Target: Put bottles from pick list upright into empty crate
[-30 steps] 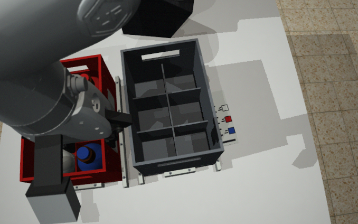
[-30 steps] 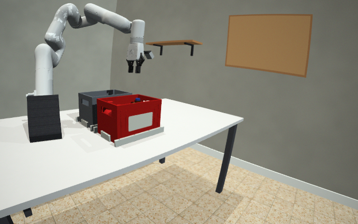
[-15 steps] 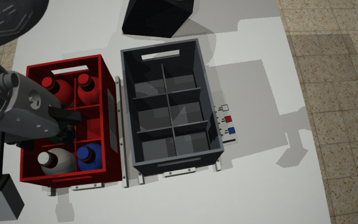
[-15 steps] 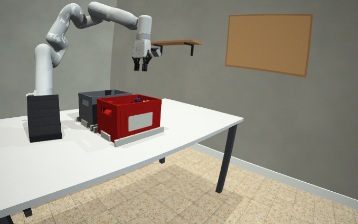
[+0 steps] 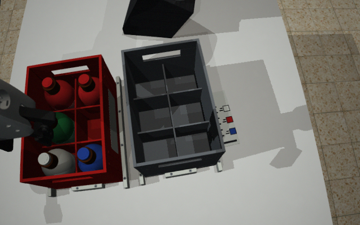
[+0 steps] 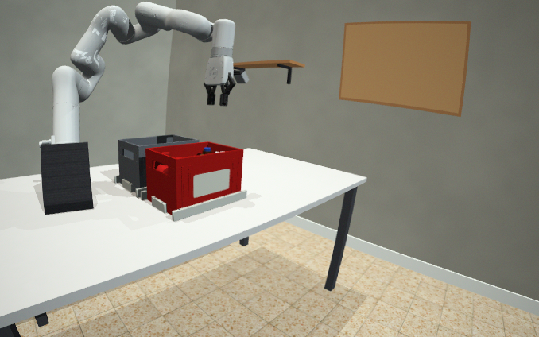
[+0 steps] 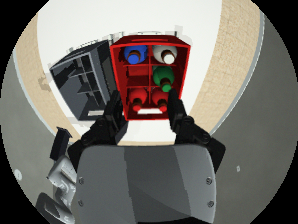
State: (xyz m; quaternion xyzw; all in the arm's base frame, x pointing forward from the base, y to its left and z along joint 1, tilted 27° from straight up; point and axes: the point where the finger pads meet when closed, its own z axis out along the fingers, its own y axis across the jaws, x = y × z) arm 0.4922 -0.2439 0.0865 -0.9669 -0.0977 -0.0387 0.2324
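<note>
Now: hand 1 cm past the blue bottle, 3 cm to the right of it and 25 cm above it. Also, from my hand: white-label bottle: 1 cm ahead, 6 cm to the right, 25 cm below; red-label bottle: 17 cm behind, 9 cm to the right, 25 cm below; green bottle: 9 cm behind, 8 cm to the right, 25 cm below.
</note>
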